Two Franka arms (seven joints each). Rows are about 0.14 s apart.
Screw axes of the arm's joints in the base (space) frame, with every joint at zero. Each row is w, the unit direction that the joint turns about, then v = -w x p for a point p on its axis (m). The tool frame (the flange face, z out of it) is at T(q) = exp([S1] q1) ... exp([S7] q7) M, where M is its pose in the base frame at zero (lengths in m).
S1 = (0, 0, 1, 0, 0, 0)
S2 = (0, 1, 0, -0.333, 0, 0)
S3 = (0, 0, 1, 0, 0, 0)
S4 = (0, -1, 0, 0.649, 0, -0.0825)
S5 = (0, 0, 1, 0, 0, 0)
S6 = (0, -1, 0, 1.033, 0, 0)
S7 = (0, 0, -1, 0, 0.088, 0)
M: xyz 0.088 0 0.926 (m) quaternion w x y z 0 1 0 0
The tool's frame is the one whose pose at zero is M.
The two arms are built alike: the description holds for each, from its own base.
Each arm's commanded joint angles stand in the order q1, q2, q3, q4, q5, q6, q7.
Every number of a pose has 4 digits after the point.
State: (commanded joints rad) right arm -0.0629 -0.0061 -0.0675 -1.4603 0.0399 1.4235 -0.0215; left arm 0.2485 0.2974 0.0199 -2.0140 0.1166 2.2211 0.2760
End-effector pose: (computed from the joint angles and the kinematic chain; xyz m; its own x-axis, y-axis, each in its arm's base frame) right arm 0.5331 -0.0653 0.6665 0.9943 -0.1028 -0.0297 -0.1040 -0.9937 -0.0407; left arm 0.5667 0.1594 0.2985 0.9902 -0.0788 -0.1150 -0.0864 -0.9943 -0.0627
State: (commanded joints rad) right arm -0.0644 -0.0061 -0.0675 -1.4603 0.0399 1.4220 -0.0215; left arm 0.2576 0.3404 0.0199 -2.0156 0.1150 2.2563 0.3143
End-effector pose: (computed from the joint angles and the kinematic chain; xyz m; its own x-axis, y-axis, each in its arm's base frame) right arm 0.5328 -0.0660 0.6664 0.9941 -0.1042 -0.0312 -0.1055 -0.9936 -0.0407; left arm 0.5669 0.1644 0.2752 0.9860 -0.1105 -0.1250 -0.1177 -0.9917 -0.0516
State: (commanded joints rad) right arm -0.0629 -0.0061 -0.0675 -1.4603 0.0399 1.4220 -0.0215; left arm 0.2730 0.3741 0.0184 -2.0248 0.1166 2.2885 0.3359
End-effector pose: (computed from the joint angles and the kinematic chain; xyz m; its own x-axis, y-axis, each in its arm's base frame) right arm 0.5329 -0.0652 0.6664 0.9942 -0.1027 -0.0312 -0.1040 -0.9937 -0.0407; left arm 0.5630 0.1714 0.2540 0.9832 -0.1226 -0.1354 -0.1294 -0.9906 -0.0431
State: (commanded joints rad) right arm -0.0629 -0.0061 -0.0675 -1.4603 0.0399 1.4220 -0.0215; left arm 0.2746 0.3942 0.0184 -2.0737 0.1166 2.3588 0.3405
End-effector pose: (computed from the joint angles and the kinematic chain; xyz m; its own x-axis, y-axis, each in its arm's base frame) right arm 0.5329 -0.0652 0.6664 0.9942 -0.1027 -0.0312 -0.1040 -0.9937 -0.0407; left arm 0.5525 0.1682 0.2286 0.9824 -0.1316 -0.1325 -0.1377 -0.9898 -0.0375
